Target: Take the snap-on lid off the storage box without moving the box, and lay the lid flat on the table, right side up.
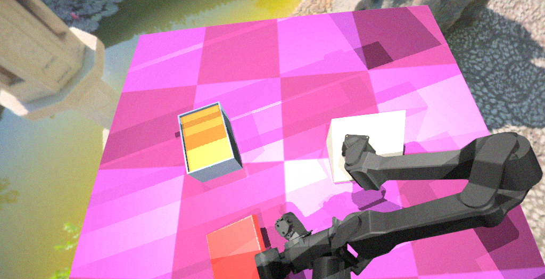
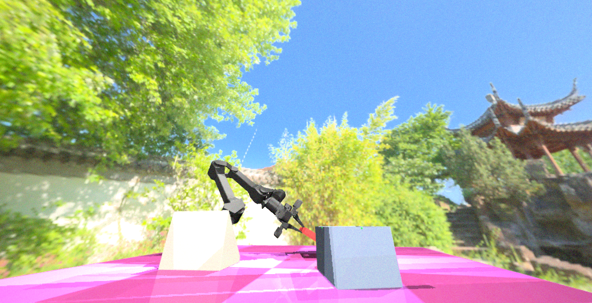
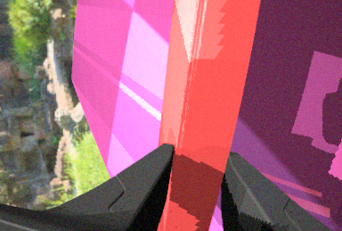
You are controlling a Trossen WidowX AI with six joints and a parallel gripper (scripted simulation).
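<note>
Right now my gripper tip is 70 mm short of the lid, 40 mm above it and 20 mm to the right of it. From my gripper tip the other things lie so: grey storage box: 320 mm to the right, 200 mm ahead, 40 mm below.
</note>
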